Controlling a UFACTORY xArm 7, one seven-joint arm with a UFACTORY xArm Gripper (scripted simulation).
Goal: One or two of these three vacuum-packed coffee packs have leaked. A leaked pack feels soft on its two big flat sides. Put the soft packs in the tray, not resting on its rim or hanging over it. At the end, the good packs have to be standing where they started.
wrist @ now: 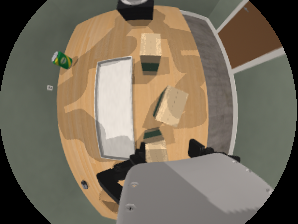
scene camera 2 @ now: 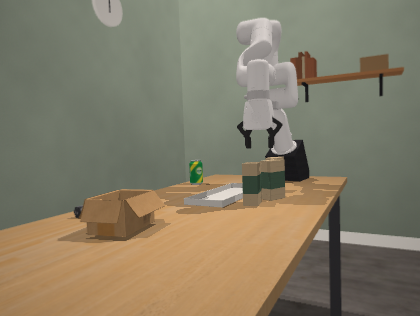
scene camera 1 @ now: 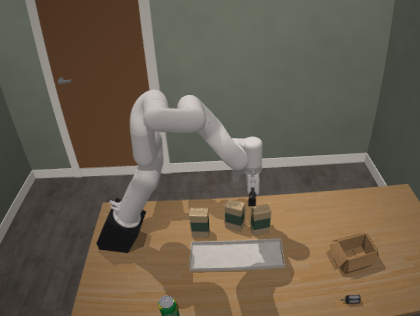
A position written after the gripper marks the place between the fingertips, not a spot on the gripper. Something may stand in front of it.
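Observation:
There's a grey tray (scene camera 1: 239,254) here, and you get the grey tray (scene camera 2: 222,196) in scene camera 2 too, while the wrist view also has the grey tray (wrist: 113,100). A cardboard box (scene camera 2: 102,210) is there as well, and scene camera 1 has the cardboard box (scene camera 1: 356,246) too. And there's the gripper (wrist: 168,149).

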